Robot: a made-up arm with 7 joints.
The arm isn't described. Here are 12 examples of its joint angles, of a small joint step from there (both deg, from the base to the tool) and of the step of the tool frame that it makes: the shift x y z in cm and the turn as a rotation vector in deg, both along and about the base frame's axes.
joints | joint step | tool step
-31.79 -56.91 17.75 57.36 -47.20 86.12 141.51 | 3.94 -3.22 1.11 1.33 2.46 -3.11 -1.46 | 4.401 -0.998 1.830 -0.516 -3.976 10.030
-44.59 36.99 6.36 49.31 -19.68 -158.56 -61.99 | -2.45 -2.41 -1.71 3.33 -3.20 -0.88 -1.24 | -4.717 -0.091 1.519 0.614 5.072 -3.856
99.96 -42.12 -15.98 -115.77 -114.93 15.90 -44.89 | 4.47 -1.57 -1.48 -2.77 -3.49 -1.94 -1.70 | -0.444 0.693 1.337 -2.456 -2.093 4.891
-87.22 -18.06 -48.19 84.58 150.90 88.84 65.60 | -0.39 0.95 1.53 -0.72 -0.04 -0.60 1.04 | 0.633 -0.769 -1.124 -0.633 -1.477 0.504
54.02 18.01 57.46 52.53 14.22 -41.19 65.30 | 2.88 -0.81 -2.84 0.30 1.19 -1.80 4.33 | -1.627 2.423 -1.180 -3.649 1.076 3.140
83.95 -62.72 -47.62 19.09 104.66 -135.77 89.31 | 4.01 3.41 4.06 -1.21 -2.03 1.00 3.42 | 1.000 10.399 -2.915 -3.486 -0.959 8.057
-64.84 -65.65 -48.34 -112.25 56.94 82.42 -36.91 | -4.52 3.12 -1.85 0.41 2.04 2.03 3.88 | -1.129 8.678 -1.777 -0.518 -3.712 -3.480
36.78 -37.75 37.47 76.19 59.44 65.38 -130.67 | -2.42 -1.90 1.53 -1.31 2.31 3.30 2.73 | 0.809 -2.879 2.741 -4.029 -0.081 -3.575
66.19 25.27 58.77 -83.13 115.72 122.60 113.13 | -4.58 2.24 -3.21 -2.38 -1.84 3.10 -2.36 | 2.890 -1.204 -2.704 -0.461 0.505 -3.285
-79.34 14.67 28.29 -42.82 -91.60 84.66 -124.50 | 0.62 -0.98 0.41 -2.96 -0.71 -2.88 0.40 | 1.074 0.415 0.301 0.390 1.113 3.941
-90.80 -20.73 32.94 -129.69 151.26 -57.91 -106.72 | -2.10 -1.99 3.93 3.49 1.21 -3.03 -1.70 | -1.125 -0.273 2.617 -2.124 3.474 -6.519
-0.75 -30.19 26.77 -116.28 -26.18 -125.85 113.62 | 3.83 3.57 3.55 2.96 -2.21 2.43 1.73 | 0.876 7.529 5.802 7.782 -9.149 7.063
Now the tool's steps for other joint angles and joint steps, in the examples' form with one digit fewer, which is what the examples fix.
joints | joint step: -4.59 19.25 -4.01 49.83 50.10 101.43 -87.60 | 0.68 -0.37 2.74 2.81 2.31 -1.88 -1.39
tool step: 1.82 0.36 0.03 2.57 -6.04 -4.44
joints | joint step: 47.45 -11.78 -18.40 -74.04 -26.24 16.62 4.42 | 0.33 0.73 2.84 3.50 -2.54 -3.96 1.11
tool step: 1.28 1.19 3.05 2.38 -2.07 -2.54
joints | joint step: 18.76 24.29 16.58 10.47 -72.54 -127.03 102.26 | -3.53 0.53 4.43 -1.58 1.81 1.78 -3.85
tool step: 0.20 -3.93 0.98 4.88 -4.05 -3.08
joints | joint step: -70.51 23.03 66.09 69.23 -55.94 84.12 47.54 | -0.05 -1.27 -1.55 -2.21 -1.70 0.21 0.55
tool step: -1.29 -0.24 0.36 2.27 4.64 1.18
